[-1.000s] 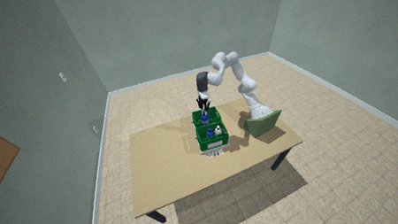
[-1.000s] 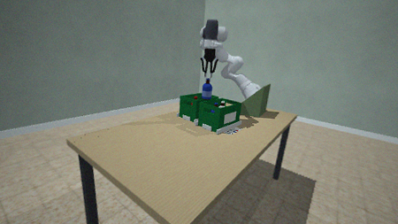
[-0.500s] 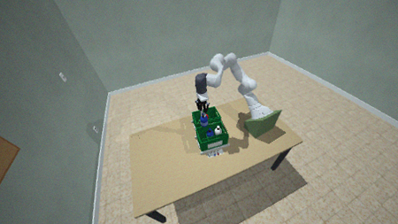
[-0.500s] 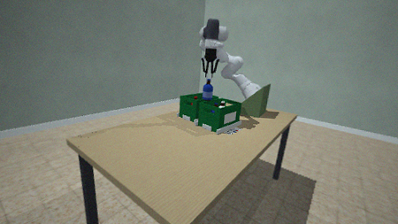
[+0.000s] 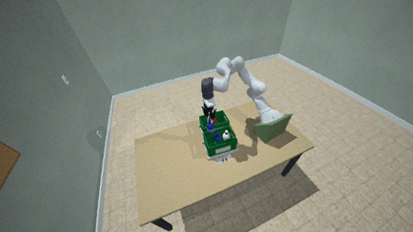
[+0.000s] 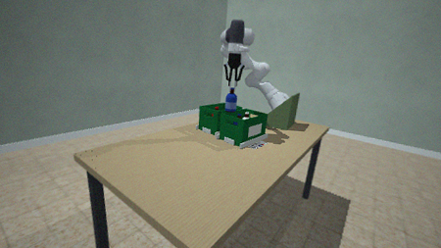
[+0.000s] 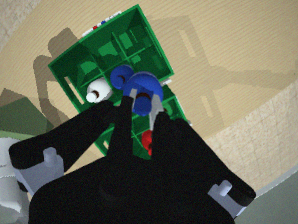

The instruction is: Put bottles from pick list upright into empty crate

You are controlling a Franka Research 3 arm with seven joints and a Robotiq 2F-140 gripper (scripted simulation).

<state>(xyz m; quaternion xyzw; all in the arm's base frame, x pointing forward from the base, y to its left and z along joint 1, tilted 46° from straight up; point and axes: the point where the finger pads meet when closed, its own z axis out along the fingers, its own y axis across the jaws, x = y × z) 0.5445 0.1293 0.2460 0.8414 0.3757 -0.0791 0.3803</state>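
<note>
My gripper is now 26 cm above the blue-capped bottle, 6 cm past it and 4 cm to the right of it. Round my hand: red-labelled bottle: 26 cm below, 20 cm to the right, 9 cm behind; white-capped bottle: 26 cm below, 14 cm behind, 4 cm to the left; green-capped bottle: 26 cm below, 11 cm to the right.
</note>
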